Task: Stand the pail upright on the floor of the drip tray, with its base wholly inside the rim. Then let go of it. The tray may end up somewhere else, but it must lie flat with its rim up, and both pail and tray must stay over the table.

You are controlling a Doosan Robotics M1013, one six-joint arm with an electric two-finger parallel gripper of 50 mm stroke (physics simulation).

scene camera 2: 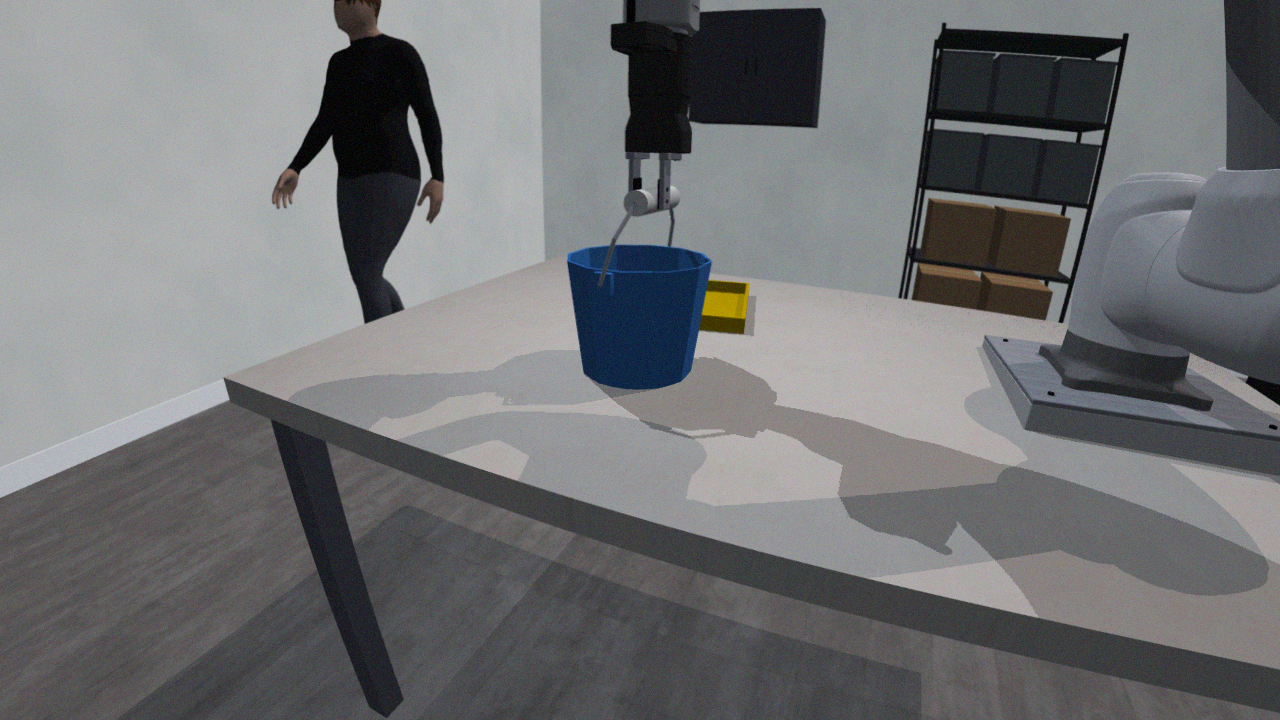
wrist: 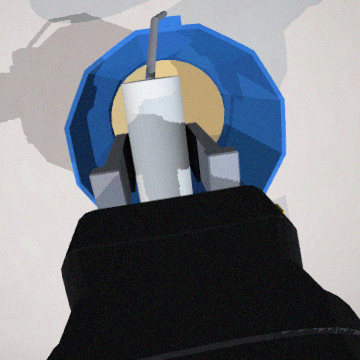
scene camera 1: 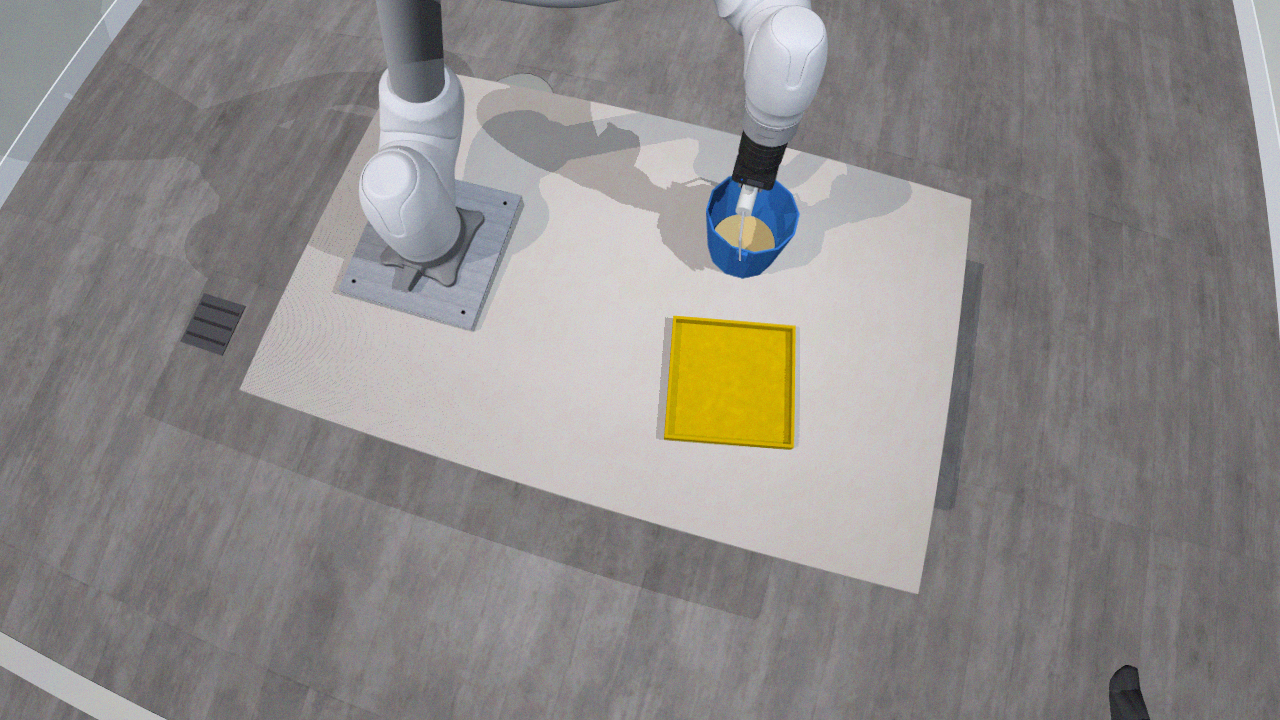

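Pixels of known places: gripper, between the fingertips: point(scene camera 2: 648, 207) point(wrist: 158, 146) point(scene camera 1: 750, 185); arm's base, origin of its link: point(scene camera 2: 1115, 378) point(scene camera 1: 433, 239).
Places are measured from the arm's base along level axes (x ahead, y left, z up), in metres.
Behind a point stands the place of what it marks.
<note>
The blue pail point(scene camera 1: 756, 262) {x 0.676, y 0.146, z 0.061 m} point(scene camera 2: 640, 322) {x 0.597, y 0.293, z 0.056 m} point(wrist: 257, 105) {x 0.719, y 0.238, z 0.076 m} stands upright on the table, with a tan disc visible at the bottom inside. Its wire bail is raised, with a white cylindrical grip point(scene camera 2: 639, 202) {x 0.612, y 0.272, z 0.192 m} point(wrist: 154, 100) {x 0.618, y 0.262, z 0.205 m} above the pail's mouth. My gripper point(scene camera 2: 651, 198) {x 0.619, y 0.233, z 0.182 m} point(wrist: 158, 146) {x 0.619, y 0.233, z 0.182 m} points down and is shut on this white grip, one finger on each side. The yellow drip tray point(scene camera 1: 729, 382) {x 0.702, y -0.083, z -0.031 m} point(scene camera 2: 725, 306) {x 0.625, y -0.119, z -0.031 m} lies flat, rim up, apart from the pail. In scene camera 2 the pail hides part of the tray. In the wrist view a small yellow bit of it shows.
The arm's base plate point(scene camera 1: 496, 255) {x 0.149, y 0.011, z -0.004 m} point(scene camera 2: 1154, 433) {x -0.003, y 0.153, z -0.010 m} is bolted on the same pale table point(scene camera 1: 554, 385) {x 0.369, y -0.207, z -0.035 m} point(scene camera 2: 859, 322) {x 0.380, y -0.173, z -0.035 m}, to the left in scene camera 1. The pail stands near the table's edge opposite the tray. A person point(scene camera 2: 375, 116) and a shelf rack point(scene camera 2: 1029, 117) stand beyond the table.
</note>
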